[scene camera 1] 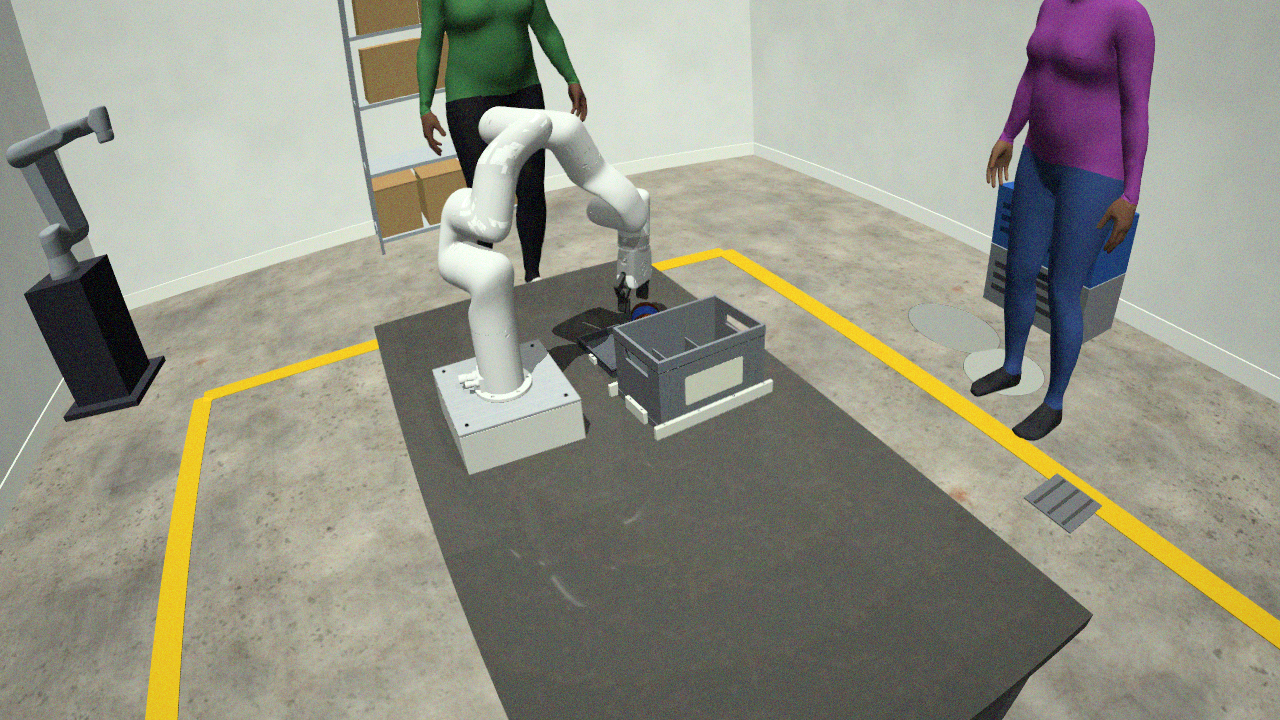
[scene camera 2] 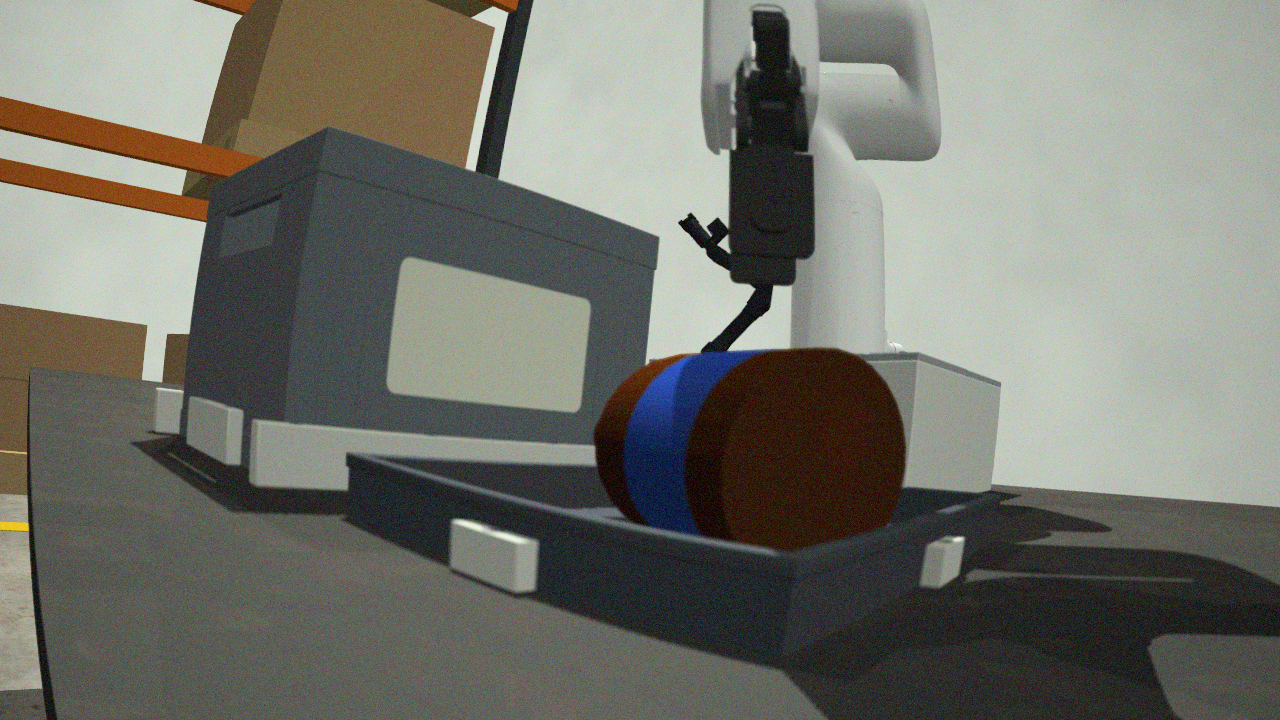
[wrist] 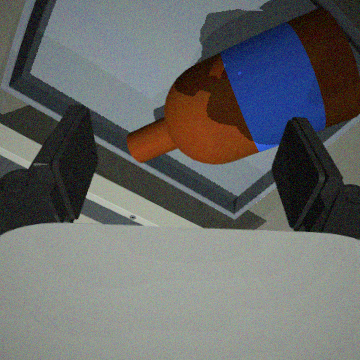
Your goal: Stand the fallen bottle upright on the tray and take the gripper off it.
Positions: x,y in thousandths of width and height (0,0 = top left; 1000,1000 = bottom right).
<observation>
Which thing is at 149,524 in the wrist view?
My gripper.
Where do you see a brown bottle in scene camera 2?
614,624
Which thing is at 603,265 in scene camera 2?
My gripper.
</observation>
